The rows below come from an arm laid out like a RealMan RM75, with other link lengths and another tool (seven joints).
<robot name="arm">
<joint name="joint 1" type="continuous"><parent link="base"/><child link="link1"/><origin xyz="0 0 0.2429" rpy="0 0 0"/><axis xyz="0 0 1"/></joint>
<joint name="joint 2" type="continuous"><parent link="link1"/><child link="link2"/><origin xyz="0 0 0" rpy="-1.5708 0 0"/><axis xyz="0 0 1"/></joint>
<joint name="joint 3" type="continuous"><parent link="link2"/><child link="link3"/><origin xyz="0 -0.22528 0" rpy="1.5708 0 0"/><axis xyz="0 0 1"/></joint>
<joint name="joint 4" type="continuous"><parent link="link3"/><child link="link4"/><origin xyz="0 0 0" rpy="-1.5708 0 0"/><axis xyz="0 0 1"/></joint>
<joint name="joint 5" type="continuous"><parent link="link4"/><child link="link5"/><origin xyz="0 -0.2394 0" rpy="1.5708 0 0"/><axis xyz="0 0 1"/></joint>
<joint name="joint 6" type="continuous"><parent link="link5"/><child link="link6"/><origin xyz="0 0 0" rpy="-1.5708 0 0"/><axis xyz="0 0 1"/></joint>
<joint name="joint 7" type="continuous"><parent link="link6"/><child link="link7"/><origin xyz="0 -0.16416 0" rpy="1.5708 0 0"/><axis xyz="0 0 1"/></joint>
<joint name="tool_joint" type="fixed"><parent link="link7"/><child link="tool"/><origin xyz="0.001 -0.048 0.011" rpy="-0.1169 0 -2.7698"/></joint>
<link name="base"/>
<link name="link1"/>
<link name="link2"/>
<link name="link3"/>
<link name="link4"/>
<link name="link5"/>
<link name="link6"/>
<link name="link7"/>
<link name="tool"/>
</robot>
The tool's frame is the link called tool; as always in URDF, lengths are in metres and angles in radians. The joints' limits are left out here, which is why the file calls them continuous.
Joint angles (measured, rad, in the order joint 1, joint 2, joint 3, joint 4, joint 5, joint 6, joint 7), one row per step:
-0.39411 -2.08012 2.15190 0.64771 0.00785 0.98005 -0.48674
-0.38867 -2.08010 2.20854 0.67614 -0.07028 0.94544 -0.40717
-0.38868 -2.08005 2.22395 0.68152 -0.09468 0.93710 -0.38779
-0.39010 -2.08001 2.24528 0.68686 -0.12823 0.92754 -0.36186
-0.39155 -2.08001 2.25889 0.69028 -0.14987 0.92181 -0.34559
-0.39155 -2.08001 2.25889 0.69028 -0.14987 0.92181 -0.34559
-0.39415 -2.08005 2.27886 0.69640 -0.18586 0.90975 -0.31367
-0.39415 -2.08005 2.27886 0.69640 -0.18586 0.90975 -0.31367
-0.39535 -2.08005 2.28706 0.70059 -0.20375 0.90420 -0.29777
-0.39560 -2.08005 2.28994 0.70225 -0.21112 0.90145 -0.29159
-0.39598 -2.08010 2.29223 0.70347 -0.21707 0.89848 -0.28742
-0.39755 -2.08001 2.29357 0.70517 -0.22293 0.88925 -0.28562
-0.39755 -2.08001 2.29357 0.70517 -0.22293 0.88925 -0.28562
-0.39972 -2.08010 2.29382 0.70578 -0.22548 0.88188 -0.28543
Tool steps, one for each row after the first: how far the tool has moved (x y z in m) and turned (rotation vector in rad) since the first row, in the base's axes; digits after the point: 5 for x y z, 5 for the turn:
0.00506 -0.00356 -0.00502 0.02313 0.02267 0.00020
0.00589 -0.00429 -0.00635 0.02783 0.02655 0.00331
0.00699 -0.00531 -0.00829 0.03332 0.03189 0.00680
0.00788 -0.00592 -0.00954 0.03648 0.03487 0.00868
0.00788 -0.00592 -0.00954 0.03648 0.03487 0.00868
0.00912 -0.00639 -0.01111 0.04555 0.04391 0.01241
0.00912 -0.00639 -0.01111 0.04555 0.04391 0.01241
0.01002 -0.00634 -0.01140 0.05138 0.04686 0.01431
0.01016 -0.00625 -0.01147 0.05374 0.04808 0.01613
0.01017 -0.00613 -0.01164 0.05490 0.04909 0.01837
0.00976 -0.00538 -0.01223 0.05358 0.05244 0.02463
0.00976 -0.00538 -0.01223 0.05358 0.05244 0.02463
0.00962 -0.00466 -0.01280 0.05186 0.05570 0.02853

